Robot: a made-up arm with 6 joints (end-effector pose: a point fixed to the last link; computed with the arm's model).
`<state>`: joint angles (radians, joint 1 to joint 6).
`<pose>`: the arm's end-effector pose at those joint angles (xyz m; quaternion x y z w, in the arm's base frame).
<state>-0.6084 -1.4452 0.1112 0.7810 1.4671 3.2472</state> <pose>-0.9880 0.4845 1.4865 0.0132 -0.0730 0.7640 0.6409</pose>
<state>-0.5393 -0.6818 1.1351 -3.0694 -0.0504 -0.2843</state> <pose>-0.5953 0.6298 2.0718 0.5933 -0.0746 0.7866 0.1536</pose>
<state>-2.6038 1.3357 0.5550 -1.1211 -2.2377 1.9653</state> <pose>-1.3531 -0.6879 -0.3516 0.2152 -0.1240 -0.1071 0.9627</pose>
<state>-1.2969 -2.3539 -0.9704 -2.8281 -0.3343 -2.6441</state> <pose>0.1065 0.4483 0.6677 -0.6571 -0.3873 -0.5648 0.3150</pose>
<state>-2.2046 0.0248 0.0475 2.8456 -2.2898 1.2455</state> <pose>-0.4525 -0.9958 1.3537 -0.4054 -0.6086 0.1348 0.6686</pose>
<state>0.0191 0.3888 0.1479 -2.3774 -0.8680 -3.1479</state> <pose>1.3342 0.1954 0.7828 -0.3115 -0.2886 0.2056 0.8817</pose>
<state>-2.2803 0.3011 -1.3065 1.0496 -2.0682 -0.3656</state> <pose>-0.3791 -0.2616 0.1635 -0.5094 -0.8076 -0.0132 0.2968</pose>
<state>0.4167 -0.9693 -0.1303 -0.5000 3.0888 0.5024</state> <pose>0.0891 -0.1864 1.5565 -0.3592 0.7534 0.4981 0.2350</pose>
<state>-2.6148 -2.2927 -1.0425 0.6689 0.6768 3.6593</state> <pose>0.3540 0.4194 0.7343 -0.1637 -0.5003 -0.2380 0.8162</pose>
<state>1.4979 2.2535 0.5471 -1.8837 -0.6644 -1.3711</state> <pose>-0.0453 0.3735 -1.2877 0.3864 0.5874 -0.6667 0.2473</pose>
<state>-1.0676 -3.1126 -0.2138 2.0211 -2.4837 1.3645</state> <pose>-0.4390 1.0098 -0.5805 0.3024 -0.0074 -0.7559 0.5807</pose>
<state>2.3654 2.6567 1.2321 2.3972 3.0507 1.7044</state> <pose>-0.6570 0.4025 -1.5329 -0.7433 0.0974 -0.6609 0.0356</pose>
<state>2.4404 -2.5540 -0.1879 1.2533 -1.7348 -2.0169</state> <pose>1.1393 -0.8658 0.1056 0.8126 0.5501 0.1483 0.1231</pose>
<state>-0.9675 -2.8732 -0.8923 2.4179 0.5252 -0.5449</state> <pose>-0.3152 0.7683 0.3061 -0.7975 -0.1360 -0.5873 0.0240</pose>
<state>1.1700 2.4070 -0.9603 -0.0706 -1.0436 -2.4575</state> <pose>0.0657 -0.4464 -0.1329 -0.5937 -0.1060 -0.7582 0.2479</pose>
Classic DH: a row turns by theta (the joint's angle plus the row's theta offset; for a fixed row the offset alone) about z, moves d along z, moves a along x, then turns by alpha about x. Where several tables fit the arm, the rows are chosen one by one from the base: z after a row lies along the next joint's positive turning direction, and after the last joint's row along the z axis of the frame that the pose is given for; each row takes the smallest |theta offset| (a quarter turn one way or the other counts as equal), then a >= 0, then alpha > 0; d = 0 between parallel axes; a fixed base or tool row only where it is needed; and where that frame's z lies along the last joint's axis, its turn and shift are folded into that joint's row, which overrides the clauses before.
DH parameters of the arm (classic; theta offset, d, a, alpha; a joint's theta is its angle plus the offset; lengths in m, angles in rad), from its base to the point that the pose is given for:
joint 1: 0 0.3171 0 -1.5708
joint 2: -1.5708 0 0.9445 3.1416
joint 3: 0 0 0 -1.5708
joint 4: 0 -1.0488 0 1.5708
joint 5: 0 0.2353 0 -1.5708
joint 6: 1.5708 0 0 1.5708
tool (fixed): -1.5708 0 0 0

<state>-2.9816 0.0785 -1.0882 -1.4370 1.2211 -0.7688</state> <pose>-0.2736 -0.0123 0.2027 0.2072 0.5250 0.6495 0.5094</pose>
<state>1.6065 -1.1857 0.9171 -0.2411 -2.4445 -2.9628</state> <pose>0.2769 -1.3499 1.6042 0.5952 0.7701 0.0075 0.2295</pose>
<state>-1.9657 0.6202 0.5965 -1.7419 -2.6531 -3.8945</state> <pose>-0.5755 -1.4848 0.8291 -0.4179 -0.1984 0.2789 0.8416</pose>
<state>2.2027 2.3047 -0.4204 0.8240 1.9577 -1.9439</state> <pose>0.2400 -0.0572 -0.8977 0.0045 0.9610 0.1668 0.2207</pose>
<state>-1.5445 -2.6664 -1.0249 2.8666 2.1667 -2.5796</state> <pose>0.2114 0.5757 0.5189 -0.0736 0.3664 -0.4924 0.7861</pose>
